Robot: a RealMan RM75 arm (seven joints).
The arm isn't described. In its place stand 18 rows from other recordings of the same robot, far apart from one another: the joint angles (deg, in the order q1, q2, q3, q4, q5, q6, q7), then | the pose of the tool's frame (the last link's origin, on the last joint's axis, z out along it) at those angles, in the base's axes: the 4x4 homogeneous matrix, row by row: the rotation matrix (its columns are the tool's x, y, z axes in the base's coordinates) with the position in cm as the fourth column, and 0 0 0 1 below.
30.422, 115.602, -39.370, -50.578, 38.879, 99.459, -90.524 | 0.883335, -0.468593, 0.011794, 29.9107; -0.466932, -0.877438, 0.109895, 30.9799; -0.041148, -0.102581, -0.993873, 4.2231; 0, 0, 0, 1
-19.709, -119.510, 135.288, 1.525, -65.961, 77.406, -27.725 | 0.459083, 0.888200, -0.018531, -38.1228; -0.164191, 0.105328, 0.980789, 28.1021; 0.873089, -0.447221, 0.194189, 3.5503; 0, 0, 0, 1
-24.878, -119.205, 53.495, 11.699, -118.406, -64.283, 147.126 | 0.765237, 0.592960, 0.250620, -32.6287; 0.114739, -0.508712, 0.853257, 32.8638; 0.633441, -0.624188, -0.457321, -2.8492; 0, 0, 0, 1
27.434, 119.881, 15.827, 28.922, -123.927, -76.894, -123.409 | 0.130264, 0.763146, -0.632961, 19.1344; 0.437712, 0.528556, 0.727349, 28.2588; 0.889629, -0.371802, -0.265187, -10.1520; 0, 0, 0, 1
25.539, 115.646, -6.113, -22.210, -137.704, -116.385, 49.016 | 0.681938, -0.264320, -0.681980, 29.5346; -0.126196, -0.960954, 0.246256, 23.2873; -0.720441, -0.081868, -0.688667, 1.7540; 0, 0, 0, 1
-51.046, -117.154, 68.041, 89.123, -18.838, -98.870, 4.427 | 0.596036, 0.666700, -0.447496, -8.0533; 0.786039, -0.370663, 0.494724, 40.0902; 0.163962, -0.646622, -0.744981, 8.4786; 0, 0, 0, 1
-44.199, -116.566, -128.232, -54.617, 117.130, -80.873, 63.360 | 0.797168, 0.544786, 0.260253, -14.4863; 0.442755, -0.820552, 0.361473, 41.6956; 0.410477, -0.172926, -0.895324, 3.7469; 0, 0, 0, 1
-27.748, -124.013, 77.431, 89.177, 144.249, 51.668, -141.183 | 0.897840, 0.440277, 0.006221, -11.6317; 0.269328, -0.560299, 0.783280, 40.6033; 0.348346, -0.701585, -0.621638, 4.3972; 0, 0, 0, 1
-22.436, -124.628, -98.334, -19.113, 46.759, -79.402, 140.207 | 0.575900, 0.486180, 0.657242, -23.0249; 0.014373, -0.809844, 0.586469, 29.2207; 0.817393, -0.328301, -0.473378, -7.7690; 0, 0, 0, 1
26.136, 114.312, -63.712, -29.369, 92.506, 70.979, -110.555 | 0.804526, -0.495949, -0.326760, 28.8300; -0.297368, -0.812621, 0.501218, 33.9581; -0.514110, -0.306076, -0.801254, -1.4056; 0, 0, 0, 1
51.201, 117.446, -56.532, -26.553, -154.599, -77.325, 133.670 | 0.514859, -0.765279, 0.386352, 25.6364; -0.810914, -0.580951, -0.070101, 36.4550; 0.278099, -0.277206, -0.919684, -5.0568; 0, 0, 0, 1
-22.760, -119.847, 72.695, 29.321, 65.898, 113.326, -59.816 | 0.394384, 0.047710, 0.917706, -19.5103; 0.066875, -0.997493, 0.023119, 24.7098; 0.916509, 0.052254, -0.396586, -0.8608; 0, 0, 0, 1
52.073, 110.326, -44.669, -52.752, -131.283, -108.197, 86.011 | 0.995005, 0.064589, -0.076118, 14.2540; 0.065541, -0.997799, 0.010078, 38.9634; -0.075300, -0.015017, -0.997048, 7.5331; 0, 0, 0, 1
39.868, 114.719, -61.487, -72.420, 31.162, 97.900, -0.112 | 0.129486, -0.910933, 0.391707, 19.7018; -0.977844, -0.051779, 0.202830, 37.5837; -0.164482, -0.409291, -0.897455, 6.4499; 0, 0, 0, 1
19.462, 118.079, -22.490, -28.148, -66.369, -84.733, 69.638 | 0.259720, -0.872760, -0.413323, 33.5476; 0.185847, -0.374836, 0.908272, 31.0563; -0.947632, -0.312711, 0.064847, 12.2947; 0, 0, 0, 1
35.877, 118.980, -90.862, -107.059, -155.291, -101.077, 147.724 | 0.892362, -0.097869, 0.440581, 8.2407; -0.295780, -0.864158, 0.407118, 32.0081; 0.340887, -0.493612, -0.800090, 2.8460; 0, 0, 0, 1
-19.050, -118.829, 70.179, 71.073, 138.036, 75.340, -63.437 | 0.881389, -0.379312, -0.281560, -27.8646; -0.280002, -0.899533, 0.335321, 32.8208; -0.380464, -0.216711, -0.899046, 1.3759; 0, 0, 0, 1
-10.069, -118.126, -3.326, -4.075, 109.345, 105.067, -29.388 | 0.405544, 0.750569, 0.521708, -32.1988; -0.159027, -0.504112, 0.848871, 19.3632; 0.900136, -0.427221, -0.085079, -0.4318; 0, 0, 0, 1
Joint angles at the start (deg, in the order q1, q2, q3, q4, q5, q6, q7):
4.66, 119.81, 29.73, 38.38, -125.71, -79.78, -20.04
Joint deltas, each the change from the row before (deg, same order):
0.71, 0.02, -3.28, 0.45, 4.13, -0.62, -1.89
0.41, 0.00, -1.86, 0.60, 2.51, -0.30, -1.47
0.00, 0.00, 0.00, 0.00, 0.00, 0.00, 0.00
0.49, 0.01, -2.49, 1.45, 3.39, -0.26, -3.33
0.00, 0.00, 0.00, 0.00, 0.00, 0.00, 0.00
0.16, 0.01, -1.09, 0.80, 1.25, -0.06, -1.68
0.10, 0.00, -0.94, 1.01, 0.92, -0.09, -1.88
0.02, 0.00, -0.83, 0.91, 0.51, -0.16, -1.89
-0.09, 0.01, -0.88, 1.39, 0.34, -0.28, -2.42
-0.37, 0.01, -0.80, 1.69, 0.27, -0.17, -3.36
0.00, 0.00, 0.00, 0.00, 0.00, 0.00, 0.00
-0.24, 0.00, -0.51, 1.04, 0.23, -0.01, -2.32
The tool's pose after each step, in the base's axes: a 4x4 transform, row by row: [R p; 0 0 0 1], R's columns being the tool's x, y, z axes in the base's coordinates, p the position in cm. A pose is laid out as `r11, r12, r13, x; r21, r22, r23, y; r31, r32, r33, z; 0, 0, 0, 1`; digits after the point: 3 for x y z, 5 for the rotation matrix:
0.71296, -0.63457, -0.29836, 25.556; 0.24183, -0.17688, 0.95406, 22.435; -0.65819, -0.75236, 0.02735, -6.655; 0, 0, 0, 1
0.71711, -0.63414, -0.28915, 25.370; 0.23565, -0.16983, 0.95688, 22.347; -0.65591, -0.75433, 0.02765, -6.876; 0, 0, 0, 1
0.71711, -0.63414, -0.28915, 25.370; 0.23565, -0.16983, 0.95688, 22.347; -0.65591, -0.75433, 0.02765, -6.876; 0, 0, 0, 1
0.73163, -0.62313, -0.27644, 24.919; 0.22927, -0.15698, 0.96062, 22.210; -0.64199, -0.76620, 0.02801, -7.231; 0, 0, 0, 1
0.73163, -0.62313, -0.27644, 24.919; 0.22927, -0.15698, 0.96062, 22.210; -0.64199, -0.76620, 0.02801, -7.231; 0, 0, 0, 1
0.73899, -0.61574, -0.27341, 24.637; 0.22712, -0.15438, 0.96155, 22.105; -0.63428, -0.77267, 0.02576, -7.434; 0, 0, 0, 1
0.74626, -0.60664, -0.27403, 24.245; 0.22881, -0.15282, 0.96140, 21.989; -0.62510, -0.78015, 0.02476, -7.618; 0, 0, 0, 1
0.75452, -0.59429, -0.27840, 23.848; 0.23356, -0.15327, 0.96019, 21.829; -0.61330, -0.78951, 0.02316, -7.787; 0, 0, 0, 1
0.76221, -0.58053, -0.28640, 23.238; 0.24320, -0.15322, 0.95780, 21.597; -0.59991, -0.79970, 0.02440, -7.959; 0, 0, 0, 1
0.77722, -0.55826, -0.29031, 22.614; 0.25175, -0.14695, 0.95657, 21.269; -0.57667, -0.81655, 0.02633, -8.127; 0, 0, 0, 1
0.77722, -0.55826, -0.29031, 22.614; 0.25175, -0.14695, 0.95657, 21.269; -0.57667, -0.81655, 0.02633, -8.127; 0, 0, 0, 1
0.78911, -0.54096, -0.29097, 22.257; 0.25525, -0.14209, 0.95638, 21.061; -0.55871, -0.82896, 0.02596, -8.243; 0, 0, 0, 1

